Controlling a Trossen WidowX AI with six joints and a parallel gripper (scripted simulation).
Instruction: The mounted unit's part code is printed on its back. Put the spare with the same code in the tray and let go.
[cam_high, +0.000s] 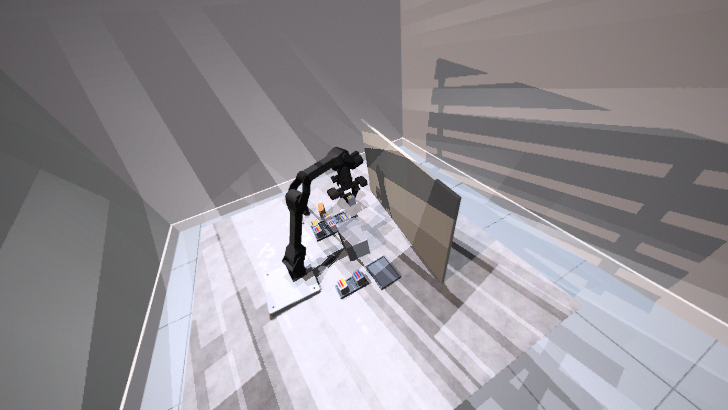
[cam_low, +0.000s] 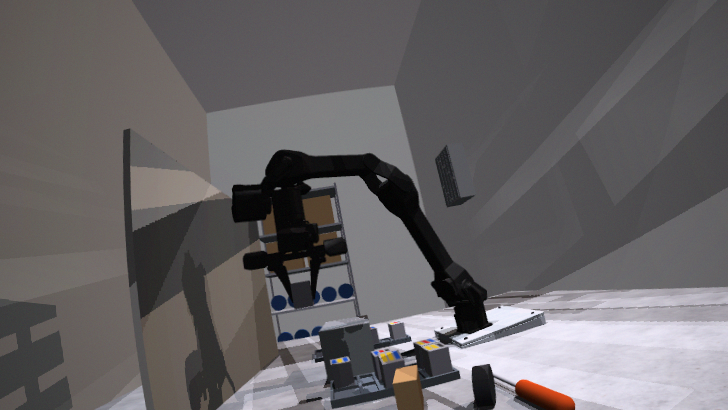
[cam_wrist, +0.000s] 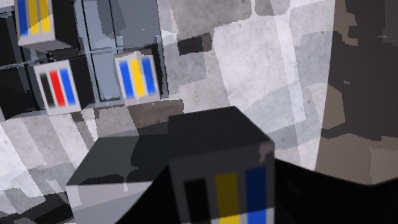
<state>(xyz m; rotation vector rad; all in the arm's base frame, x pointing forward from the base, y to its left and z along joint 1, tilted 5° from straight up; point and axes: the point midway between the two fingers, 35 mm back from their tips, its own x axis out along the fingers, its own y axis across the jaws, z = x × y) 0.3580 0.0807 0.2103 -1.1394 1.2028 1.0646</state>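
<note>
The flat dark tray lies 32 cm to the right of my gripper tip, 16 cm below it and 7 cm behind it. From my gripper tip the other things lie so: brown box: 21 cm to the left, 14 cm below, 10 cm behind; tall tan panel: 17 cm to the right, 16 cm ahead, 6 cm above; grey mounted unit: 11 cm below, 10 cm to the right, 8 cm behind.
</note>
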